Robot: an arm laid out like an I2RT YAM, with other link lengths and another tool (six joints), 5 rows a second.
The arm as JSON. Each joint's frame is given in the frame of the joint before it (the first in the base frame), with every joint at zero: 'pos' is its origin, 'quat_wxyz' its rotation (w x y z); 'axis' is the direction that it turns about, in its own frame. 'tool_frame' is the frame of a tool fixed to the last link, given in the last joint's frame.
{
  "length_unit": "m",
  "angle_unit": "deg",
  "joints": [
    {
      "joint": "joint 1",
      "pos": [
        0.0,
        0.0,
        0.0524
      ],
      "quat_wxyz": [
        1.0,
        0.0,
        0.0,
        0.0
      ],
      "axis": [
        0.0,
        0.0,
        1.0
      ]
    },
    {
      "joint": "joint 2",
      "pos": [
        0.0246,
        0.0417,
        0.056
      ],
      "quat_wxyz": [
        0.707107,
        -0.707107,
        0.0,
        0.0
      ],
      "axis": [
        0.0,
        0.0,
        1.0
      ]
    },
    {
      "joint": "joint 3",
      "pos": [
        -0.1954,
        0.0,
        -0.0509
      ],
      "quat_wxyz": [
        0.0,
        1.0,
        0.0,
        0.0
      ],
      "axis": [
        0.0,
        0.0,
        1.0
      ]
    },
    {
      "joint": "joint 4",
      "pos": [
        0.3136,
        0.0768,
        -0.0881
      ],
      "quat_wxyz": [
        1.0,
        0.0,
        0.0,
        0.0
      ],
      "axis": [
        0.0,
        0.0,
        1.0
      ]
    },
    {
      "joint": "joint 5",
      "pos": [
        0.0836,
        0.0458,
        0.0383
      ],
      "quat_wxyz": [
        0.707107,
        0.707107,
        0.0,
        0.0
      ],
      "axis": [
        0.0,
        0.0,
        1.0
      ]
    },
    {
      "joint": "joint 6",
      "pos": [
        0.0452,
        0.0,
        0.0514
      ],
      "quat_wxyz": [
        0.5,
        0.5,
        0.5,
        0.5
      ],
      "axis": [
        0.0,
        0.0,
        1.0
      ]
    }
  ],
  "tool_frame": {
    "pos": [
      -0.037,
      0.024,
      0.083
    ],
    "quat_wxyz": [
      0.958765,
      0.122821,
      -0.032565,
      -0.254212
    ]
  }
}
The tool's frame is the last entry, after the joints.
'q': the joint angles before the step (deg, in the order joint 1, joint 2, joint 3, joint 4, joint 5, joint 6). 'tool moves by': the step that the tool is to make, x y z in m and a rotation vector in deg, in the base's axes. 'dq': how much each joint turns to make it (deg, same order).
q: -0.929 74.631 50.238 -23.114 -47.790 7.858
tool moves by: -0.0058 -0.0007 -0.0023 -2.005 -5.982 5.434
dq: -0.167 0.053 -0.011 -0.147 -2.377 -8.253
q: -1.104 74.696 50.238 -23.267 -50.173 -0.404
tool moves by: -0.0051 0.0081 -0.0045 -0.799 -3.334 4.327
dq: 1.262 0.800 -0.003 0.711 -1.490 -4.422
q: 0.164 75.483 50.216 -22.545 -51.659 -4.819
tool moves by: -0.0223 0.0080 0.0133 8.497 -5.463 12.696
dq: 0.049 1.068 -0.010 0.257 -14.771 -7.334
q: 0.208 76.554 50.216 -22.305 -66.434 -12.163
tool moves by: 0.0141 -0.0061 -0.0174 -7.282 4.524 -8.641
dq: -0.070 0.023 0.008 -1.367 11.101 3.621
